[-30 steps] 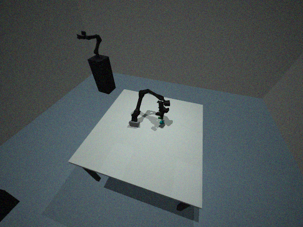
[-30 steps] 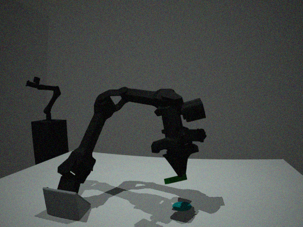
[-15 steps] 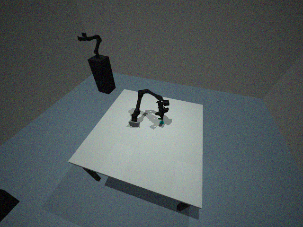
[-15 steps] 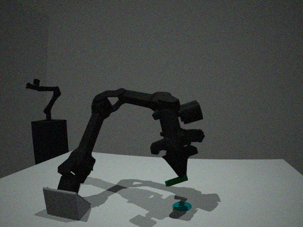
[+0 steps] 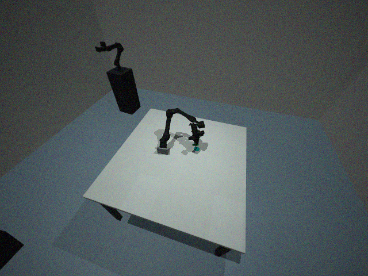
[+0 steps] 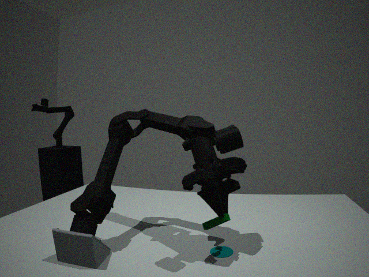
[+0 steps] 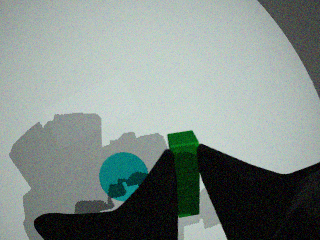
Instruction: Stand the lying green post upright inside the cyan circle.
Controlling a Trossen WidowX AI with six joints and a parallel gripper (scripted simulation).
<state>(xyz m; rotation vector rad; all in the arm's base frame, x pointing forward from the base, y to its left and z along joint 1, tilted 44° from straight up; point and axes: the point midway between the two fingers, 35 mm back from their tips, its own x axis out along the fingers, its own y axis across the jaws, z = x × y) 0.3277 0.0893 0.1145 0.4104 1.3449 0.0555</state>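
Right now the cyan circle is 1 cm behind my gripper tip, 3 cm to the left of it and 11 cm below it. Round my gripper tip: green post (2 cm behind, 1 cm below).
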